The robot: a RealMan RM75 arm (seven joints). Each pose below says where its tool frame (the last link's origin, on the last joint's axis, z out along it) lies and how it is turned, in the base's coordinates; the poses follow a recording.
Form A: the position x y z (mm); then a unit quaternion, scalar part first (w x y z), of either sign.
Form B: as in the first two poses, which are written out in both.
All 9 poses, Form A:
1: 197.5 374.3 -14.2 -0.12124 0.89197 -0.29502 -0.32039
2: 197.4 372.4 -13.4 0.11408 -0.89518 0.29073 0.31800
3: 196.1 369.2 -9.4 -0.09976 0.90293 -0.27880 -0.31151
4: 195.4 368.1 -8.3 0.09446 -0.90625 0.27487 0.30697
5: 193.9 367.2 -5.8 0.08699 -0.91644 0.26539 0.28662
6: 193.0 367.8 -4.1 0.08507 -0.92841 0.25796 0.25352
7: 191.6 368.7 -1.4 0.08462 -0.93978 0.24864 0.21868
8: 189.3 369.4 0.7 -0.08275 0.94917 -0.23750 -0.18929
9: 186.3 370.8 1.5 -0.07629 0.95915 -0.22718 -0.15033
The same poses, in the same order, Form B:
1: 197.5 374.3 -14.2 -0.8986 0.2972 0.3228 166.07
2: 197.4 372.4 -13.4 -0.9011 0.2926 0.3201 166.90
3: 196.1 369.2 -9.4 -0.9075 0.2802 0.3131 168.55
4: 195.4 368.1 -8.3 -0.9103 0.2761 0.3083 169.16
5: 193.9 367.2 -5.8 -0.9199 0.2664 0.2877 170.02
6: 193.0 367.8 -4.1 -0.9318 0.2589 0.2544 170.24
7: 191.6 368.7 -1.4 -0.9432 0.2495 0.2195 170.29
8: 189.3 369.4 0.7 -0.9524 0.2383 0.1899 170.51
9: 186.3 370.8 1.5 -0.9620 0.2278 0.1508 171.25
